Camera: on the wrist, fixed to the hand. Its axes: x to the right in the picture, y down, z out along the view.
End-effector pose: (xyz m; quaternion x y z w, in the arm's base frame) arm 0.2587 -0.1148 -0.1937 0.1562 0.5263 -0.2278 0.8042
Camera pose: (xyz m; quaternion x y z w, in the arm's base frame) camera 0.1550 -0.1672 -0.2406 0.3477 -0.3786 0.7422 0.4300
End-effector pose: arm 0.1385 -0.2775 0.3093 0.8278 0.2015 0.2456 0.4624
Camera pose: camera 0.0988 -0.1694 0.2599 -0.2551 0.9470 -0.1818 0.0717
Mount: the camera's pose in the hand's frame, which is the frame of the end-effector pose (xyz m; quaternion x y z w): 0.0181 -0.1000 -0.0733 -0.0919 -0.3356 0.9370 0.0318
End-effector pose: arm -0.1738 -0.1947 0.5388 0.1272 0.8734 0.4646 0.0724
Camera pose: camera -0.2245 -0.3012 0.4966 -0.9716 0.1584 -0.1202 0.1282
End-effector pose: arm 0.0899 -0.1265 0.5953 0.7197 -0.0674 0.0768 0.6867
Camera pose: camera 0.1266 -0.0484 0.5045 0.0776 0.9140 -0.3982 0.0066
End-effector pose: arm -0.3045 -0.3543 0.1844 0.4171 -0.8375 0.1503 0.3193
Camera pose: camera -0.2031 -0.3879 0.2499 0.7504 0.5384 -0.0870 0.3734
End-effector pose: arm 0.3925 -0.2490 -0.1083 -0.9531 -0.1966 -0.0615 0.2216
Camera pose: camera 0.3667 -0.1930 0.0008 0.2555 -0.8181 -0.5075 0.0889
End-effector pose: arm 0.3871 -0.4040 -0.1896 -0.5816 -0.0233 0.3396 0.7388
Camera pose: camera 0.4800 -0.4655 -0.1322 -0.0057 -0.2651 -0.8961 0.3560
